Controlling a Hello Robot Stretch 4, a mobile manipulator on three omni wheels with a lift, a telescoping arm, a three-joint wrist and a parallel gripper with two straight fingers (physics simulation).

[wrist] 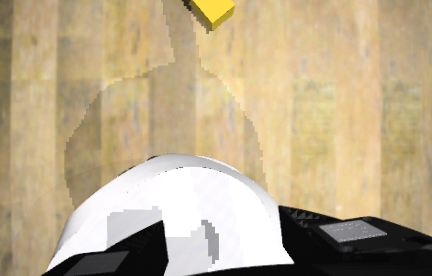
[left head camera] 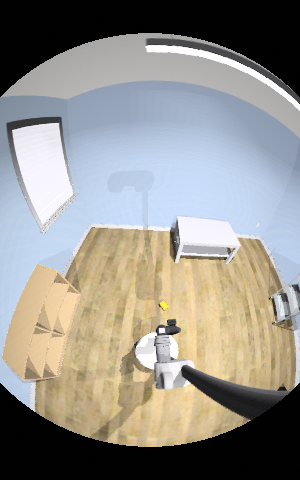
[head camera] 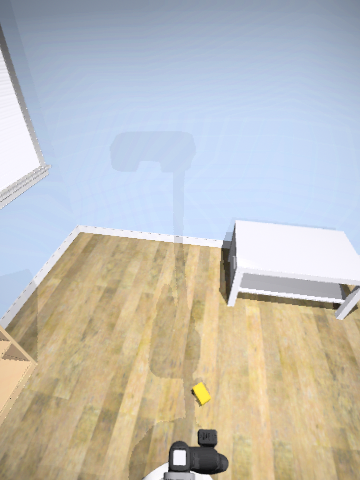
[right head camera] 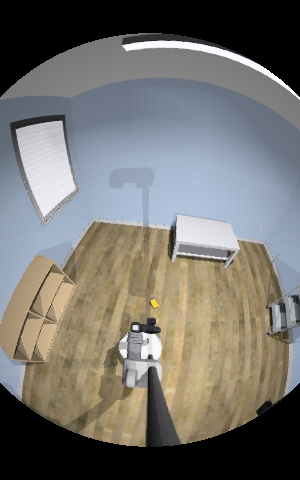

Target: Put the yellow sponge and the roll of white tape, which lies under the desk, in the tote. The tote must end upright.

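Places are measured from the robot's base along level axes (x ahead, y left, z up), in centimetres.
Where they show: gripper, fingertip midpoint: [wrist: 223, 233].
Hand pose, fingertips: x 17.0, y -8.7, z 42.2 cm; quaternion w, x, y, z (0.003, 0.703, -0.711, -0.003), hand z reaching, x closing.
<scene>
After its pixels a point has its place.
The yellow sponge [head camera: 201, 393] @[y -12.1, x 52.4, z 1.7 cm] [left head camera: 163, 305] @[y -12.0, x 51.8, z 1.7 cm] [right head camera: 154, 303] @[y -12.9, x 52.1, z 1.8 cm] [wrist: 212, 10] @[y -12.6, x 49.6, z 1.7 cm] lies flat on the wooden floor, a short way ahead of my base. My gripper [head camera: 207, 436] [left head camera: 172, 322] [right head camera: 151, 320] [wrist: 223, 233] @[y -8.7, x 17.0, z 42.2 cm] is open and empty. It hangs over the front of my white base [wrist: 175, 197] @[y -2.5, x 15.0, z 18.6 cm], pointing down, with the sponge just beyond it. The roll of white tape and the desk are not in view. A small dark object [right head camera: 265, 407] sits on the floor far to my right rear; I cannot tell whether it is the tote.
A low white table [head camera: 291, 249] @[y -78.6, x 135.1, z 42.2 cm] [left head camera: 205, 230] @[y -77.9, x 135.6, z 42.3 cm] [right head camera: 205, 230] @[y -80.1, x 136.8, z 42.2 cm] stands against the far wall, ahead to the right. A wooden shelf unit [left head camera: 25, 321] @[y 116.8, x 5.4, z 58.2 cm] [right head camera: 18, 311] @[y 116.3, x -1.0, z 58.2 cm] stands along the left wall. A metal rack [left head camera: 284, 304] @[y -204.2, x 1.3, z 10.5 cm] stands at the right wall.
</scene>
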